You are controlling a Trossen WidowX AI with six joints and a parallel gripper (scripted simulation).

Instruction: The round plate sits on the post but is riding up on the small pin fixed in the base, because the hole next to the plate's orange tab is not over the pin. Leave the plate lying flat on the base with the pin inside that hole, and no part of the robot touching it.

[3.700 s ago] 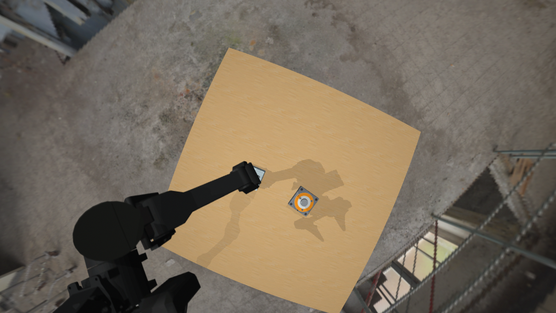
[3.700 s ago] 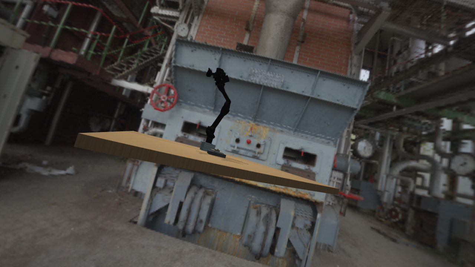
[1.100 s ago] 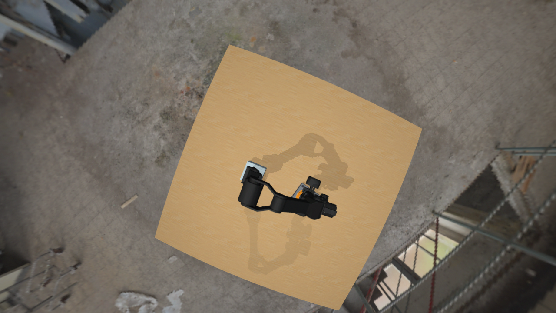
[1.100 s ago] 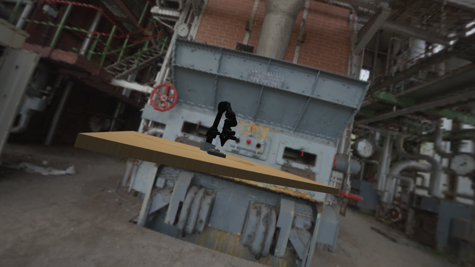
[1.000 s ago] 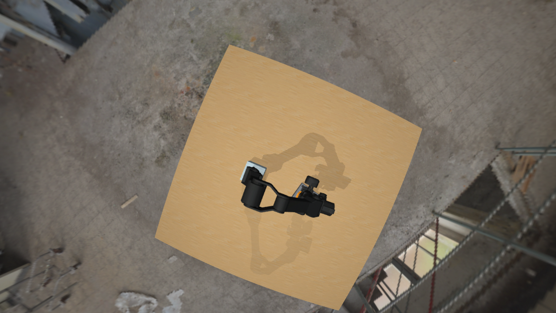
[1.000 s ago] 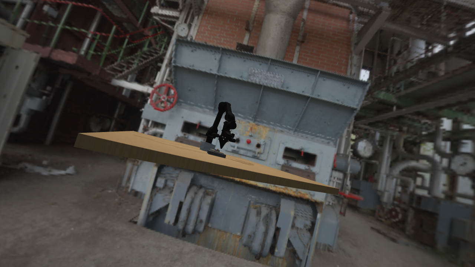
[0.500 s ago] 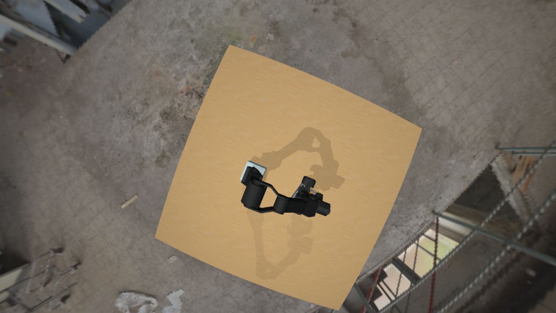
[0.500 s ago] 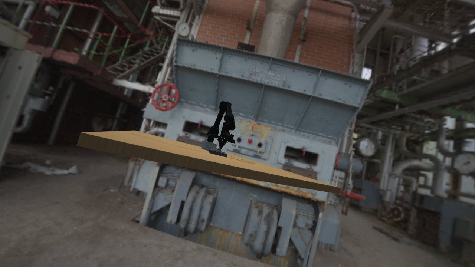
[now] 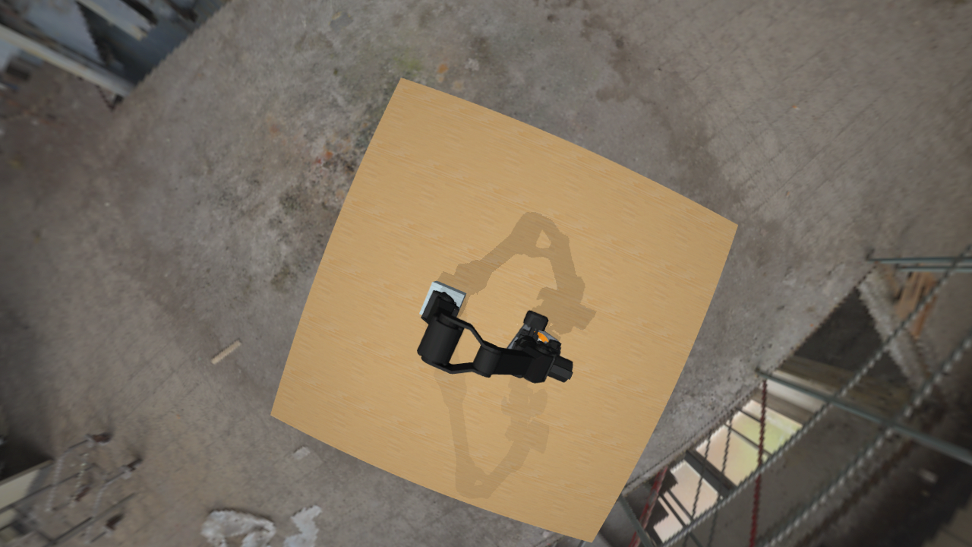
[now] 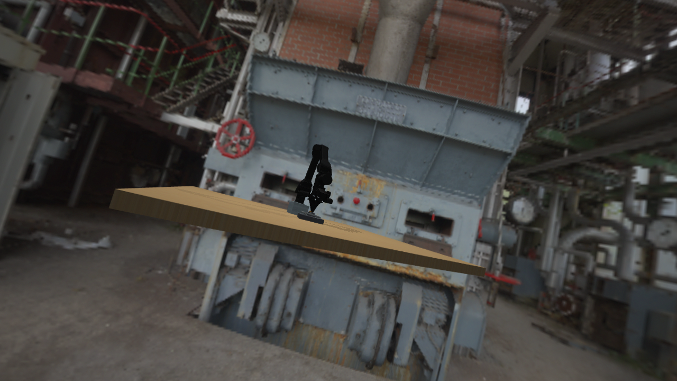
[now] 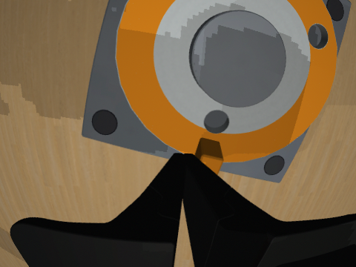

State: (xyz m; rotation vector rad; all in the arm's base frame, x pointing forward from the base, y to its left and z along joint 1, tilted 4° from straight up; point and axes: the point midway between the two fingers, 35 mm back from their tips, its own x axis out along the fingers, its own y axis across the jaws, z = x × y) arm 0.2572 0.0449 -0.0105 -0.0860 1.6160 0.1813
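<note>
Right now my gripper tip is 50 mm short of the square grey base, 10 mm to the left of it and 20 mm above it.
</note>
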